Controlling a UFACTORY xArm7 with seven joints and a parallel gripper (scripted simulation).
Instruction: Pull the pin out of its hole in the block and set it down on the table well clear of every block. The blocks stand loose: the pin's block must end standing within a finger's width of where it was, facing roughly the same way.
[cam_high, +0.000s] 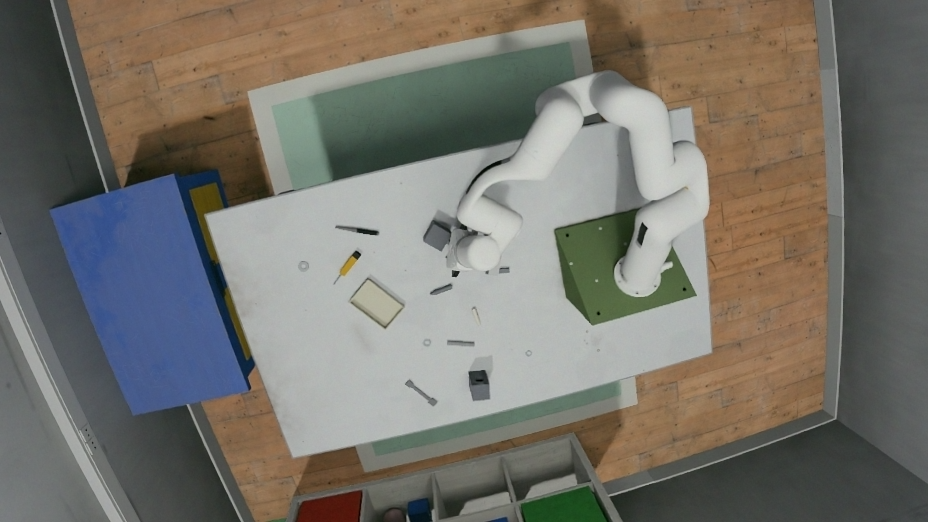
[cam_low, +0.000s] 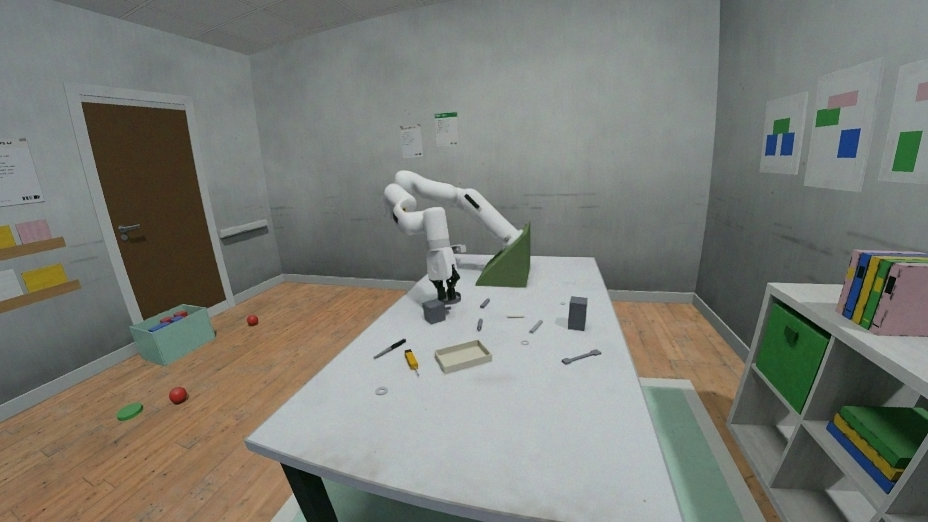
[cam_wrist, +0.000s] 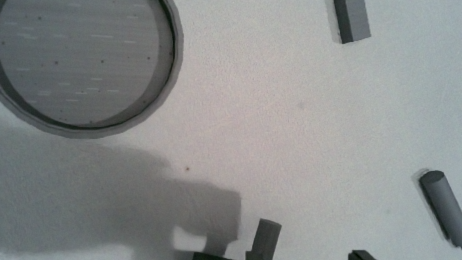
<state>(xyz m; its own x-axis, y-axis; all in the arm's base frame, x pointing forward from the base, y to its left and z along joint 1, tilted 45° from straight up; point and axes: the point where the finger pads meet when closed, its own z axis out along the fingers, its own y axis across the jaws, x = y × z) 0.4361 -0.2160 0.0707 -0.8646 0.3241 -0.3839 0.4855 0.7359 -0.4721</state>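
Now: hand 10 mm short of the light grey pin, 10 mm to the left of it and 50 mm above it. From my hand the other things lie so: cream peg: 240 mm to the left, 80 mm below; then grey bar: 100 mm behind, 120 mm to the left, 80 mm below; then round dish: 130 mm behind, 30 mm to the right, 70 mm below.
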